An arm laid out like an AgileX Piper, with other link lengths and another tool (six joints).
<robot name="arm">
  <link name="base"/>
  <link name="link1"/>
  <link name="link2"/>
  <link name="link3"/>
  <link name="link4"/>
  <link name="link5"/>
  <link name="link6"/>
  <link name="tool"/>
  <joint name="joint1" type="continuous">
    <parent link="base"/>
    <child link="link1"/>
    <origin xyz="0 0 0.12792" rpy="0 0 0"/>
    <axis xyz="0 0 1"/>
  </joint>
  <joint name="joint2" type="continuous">
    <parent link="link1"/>
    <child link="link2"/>
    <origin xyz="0 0 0" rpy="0 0 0"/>
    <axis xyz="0 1 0"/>
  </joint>
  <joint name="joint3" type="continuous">
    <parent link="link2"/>
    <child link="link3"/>
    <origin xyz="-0.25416 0 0.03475" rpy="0 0 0"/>
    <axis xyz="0 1 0"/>
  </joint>
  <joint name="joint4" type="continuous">
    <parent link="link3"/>
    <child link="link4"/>
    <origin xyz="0.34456 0 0.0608" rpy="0 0 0"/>
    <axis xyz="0.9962 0 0.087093"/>
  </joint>
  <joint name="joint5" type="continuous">
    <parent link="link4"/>
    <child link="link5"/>
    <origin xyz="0 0 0" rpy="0 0 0"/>
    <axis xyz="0 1 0"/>
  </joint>
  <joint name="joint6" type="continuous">
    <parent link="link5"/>
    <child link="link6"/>
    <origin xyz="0.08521 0 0.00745" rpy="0 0 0"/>
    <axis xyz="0.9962 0 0.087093"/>
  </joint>
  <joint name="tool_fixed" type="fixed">
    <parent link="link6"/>
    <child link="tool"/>
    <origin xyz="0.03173 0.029 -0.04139" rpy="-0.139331 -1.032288 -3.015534"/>
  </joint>
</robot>
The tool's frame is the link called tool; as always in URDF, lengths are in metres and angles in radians. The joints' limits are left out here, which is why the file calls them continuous.
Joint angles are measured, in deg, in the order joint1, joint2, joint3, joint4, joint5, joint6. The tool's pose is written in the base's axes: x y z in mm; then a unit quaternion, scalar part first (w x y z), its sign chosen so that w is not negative. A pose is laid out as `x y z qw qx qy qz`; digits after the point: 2 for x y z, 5 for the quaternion.
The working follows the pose.
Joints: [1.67, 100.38, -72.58, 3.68, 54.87, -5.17]
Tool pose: 391.60 43.97 145.61 0.02976 -0.94536 -0.00166 -0.32467
Where each joint sits with the arm in this pose, in the base's axes (m; each line is computed from the numbers above, not from the rounded line before):
joint1: 0.0000 0.0000 0.1279
joint2: 0.0000 0.0000 0.1279
joint3: 0.0799 0.0023 0.3717
joint4: 0.4129 0.0120 0.2647
joint5: 0.4129 0.0120 0.2647
joint6: 0.4311 0.0171 0.1813
the tool: 0.3916 0.0440 0.1456

